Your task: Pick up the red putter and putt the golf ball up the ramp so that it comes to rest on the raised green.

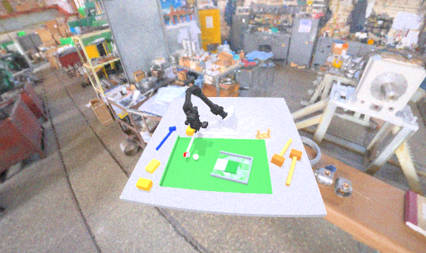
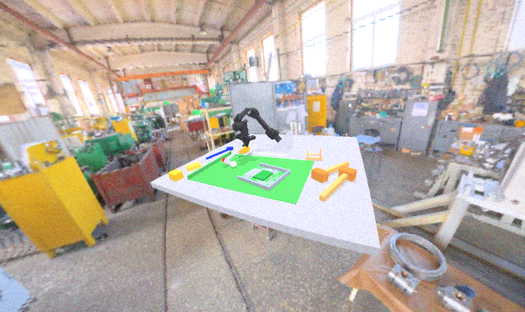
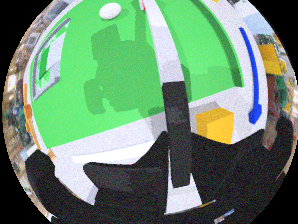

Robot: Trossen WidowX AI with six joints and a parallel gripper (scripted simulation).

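The red putter is 110 mm ahead of my gripper tip, 30 mm to the right of it and 10 mm below it. From my gripper tip the other things lie so: blue putter (290 mm to the right, 60 mm below); white bar (170 mm to the left, 70 mm below, 50 mm behind); white golf ball (230 mm ahead, 50 mm below, 10 mm to the left).
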